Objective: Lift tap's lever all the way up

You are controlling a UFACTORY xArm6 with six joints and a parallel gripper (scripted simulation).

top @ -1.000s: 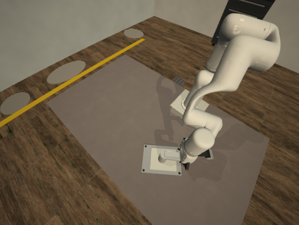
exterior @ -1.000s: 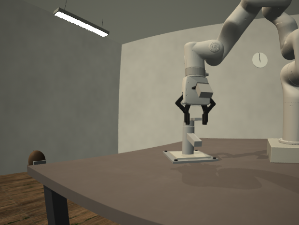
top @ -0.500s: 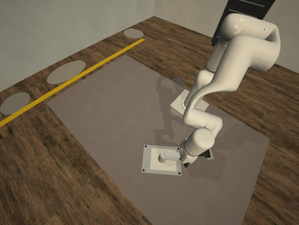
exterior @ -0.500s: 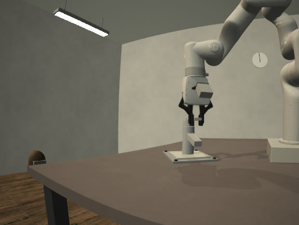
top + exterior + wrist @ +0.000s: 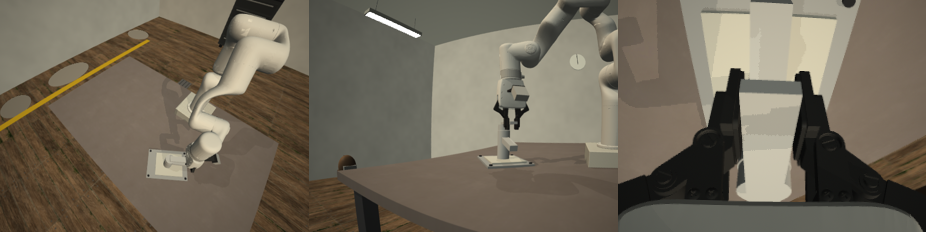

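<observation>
Right now my hand is 50 mm to the left of the tap lever and 40 mm short of it. The rest, counted from my hand: base plate: 140 mm below, 80 mm to the right, 60 mm ahead.
</observation>
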